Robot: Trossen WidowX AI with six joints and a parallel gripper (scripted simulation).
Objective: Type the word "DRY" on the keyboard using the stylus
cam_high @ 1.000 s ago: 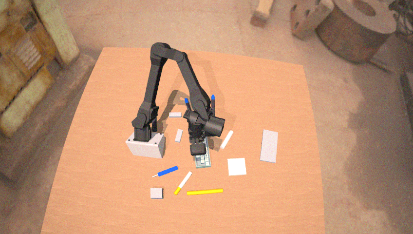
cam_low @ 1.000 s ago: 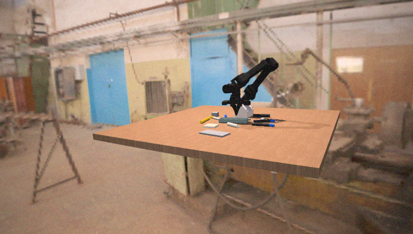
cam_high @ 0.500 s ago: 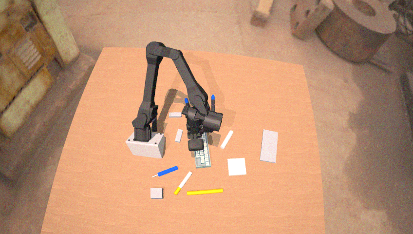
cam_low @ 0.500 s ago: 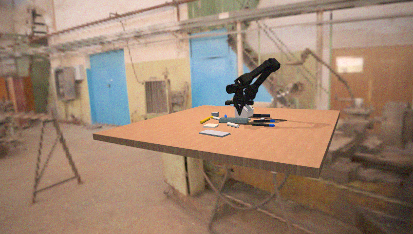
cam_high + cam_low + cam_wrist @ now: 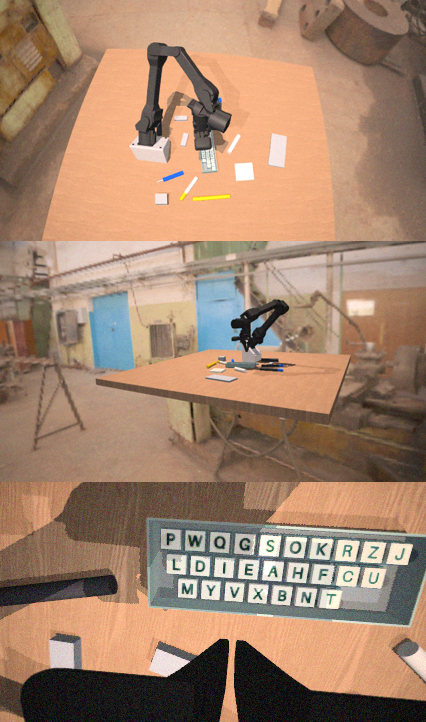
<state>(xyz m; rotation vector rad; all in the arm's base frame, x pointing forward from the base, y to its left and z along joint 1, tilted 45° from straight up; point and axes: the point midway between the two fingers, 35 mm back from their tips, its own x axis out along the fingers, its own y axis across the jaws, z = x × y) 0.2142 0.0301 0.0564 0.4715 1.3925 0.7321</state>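
Now: the blue stylus 130 mm behind my gripper tip, 170 mm to the right of it and 90 mm below it. From my gripper tip the other things lie so: white cylinder: 150 mm ahead, 20 mm to the left, 90 mm below; then white pad: 200 mm ahead, 110 mm to the right, 90 mm below; then yellow-tipped marker: 40 mm behind, 210 mm to the right, 90 mm below.
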